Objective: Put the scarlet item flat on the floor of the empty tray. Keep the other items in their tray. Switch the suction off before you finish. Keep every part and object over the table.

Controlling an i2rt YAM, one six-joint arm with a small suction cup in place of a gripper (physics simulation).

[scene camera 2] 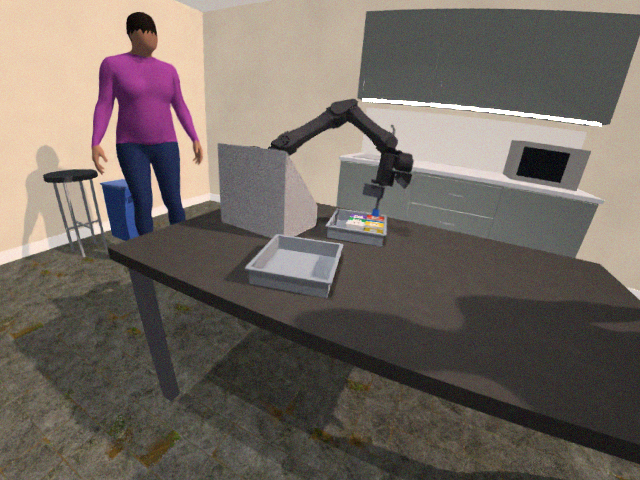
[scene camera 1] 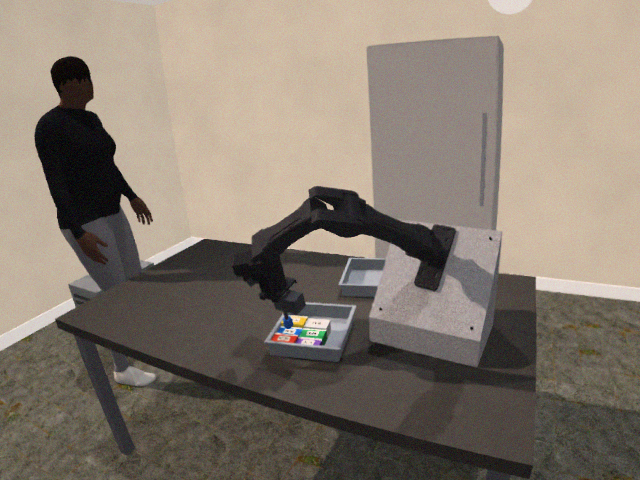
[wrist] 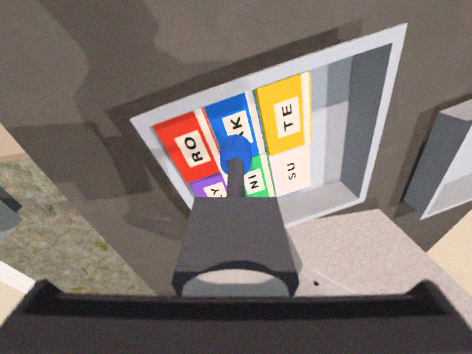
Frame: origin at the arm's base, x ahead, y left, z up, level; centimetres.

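Seen in the pictures: end effector, tool point: (scene camera 2: 374, 215) (scene camera 1: 288, 325) (wrist: 235, 149); arm's base, origin of the base link: (scene camera 2: 265, 167) (scene camera 1: 435, 257).
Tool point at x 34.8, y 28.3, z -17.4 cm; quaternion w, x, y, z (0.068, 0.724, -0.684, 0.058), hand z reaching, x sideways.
Observation:
Pixels of each thing's top centre, then the offset from my tool point to it.
- scarlet item, middle of its top: (wrist: 193, 149) (scene camera 1: 283, 338) (scene camera 2: 375, 217) dx -1.0, dy +3.9, dz -2.0 cm
- item tray, middle of its top: (wrist: 283, 173) (scene camera 1: 312, 322) (scene camera 2: 358, 220) dx -4.2, dy -6.4, dz -1.5 cm
- blue item, middle of its top: (wrist: 238, 130) (scene camera 1: 289, 331) dx +0.7, dy -0.7, dz -2.7 cm
- purple item, middle of its top: (wrist: 217, 195) (scene camera 1: 307, 342) dx -7.9, dy +1.5, dz -2.6 cm
- empty tray, middle of its top: (scene camera 2: 299, 254) (scene camera 1: 373, 271) dx -3.4, dy -47.4, dz -1.5 cm
The scarlet item (scene camera 1: 292, 339) (scene camera 2: 379, 218) (wrist: 170, 132), labelled "RO", lies flat in a corner of the item tray (scene camera 1: 305, 352) (scene camera 2: 356, 237) (wrist: 270, 77). It is beside the blue item (wrist: 220, 112) and the purple item (wrist: 202, 187). My suction cup (scene camera 1: 288, 322) (scene camera 2: 375, 212) (wrist: 236, 152) is off and holds nothing. It points down a little above the items. In the wrist view it covers part of the blue item; whether it touches anything I cannot tell. The empty tray (scene camera 1: 356, 292) (scene camera 2: 289, 283) (wrist: 430, 165) has no item in it.
Yellow (wrist: 270, 110), green (wrist: 257, 166) and white (wrist: 300, 160) items share the item tray. The speckled arm mount (scene camera 1: 423, 335) (scene camera 2: 253, 191) (wrist: 345, 240) stands beside both trays. People stand beyond the table (scene camera 1: 206, 330) (scene camera 2: 439, 310).

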